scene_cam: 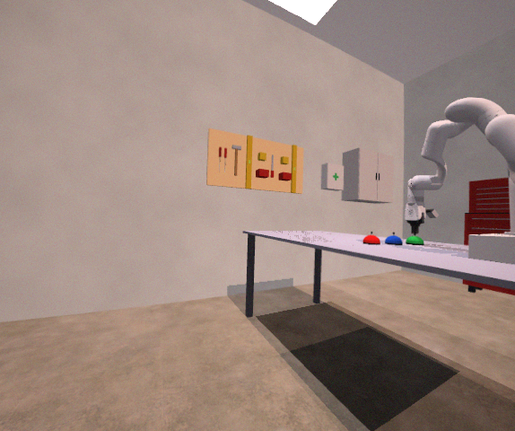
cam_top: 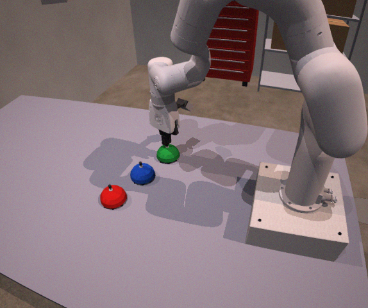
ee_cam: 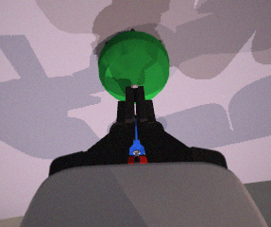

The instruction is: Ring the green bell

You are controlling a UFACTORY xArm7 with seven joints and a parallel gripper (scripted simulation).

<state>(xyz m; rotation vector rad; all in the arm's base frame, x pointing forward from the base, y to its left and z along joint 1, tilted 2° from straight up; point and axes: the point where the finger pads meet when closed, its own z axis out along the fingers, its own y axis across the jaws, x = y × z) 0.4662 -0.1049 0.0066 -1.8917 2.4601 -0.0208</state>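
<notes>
My gripper is now 4 cm above the green bell. The rest, counted from my hand: red bell (25 cm to the left, 7 cm ahead, 4 cm below); blue bell (13 cm to the left, 4 cm below, 3 cm ahead).
</notes>
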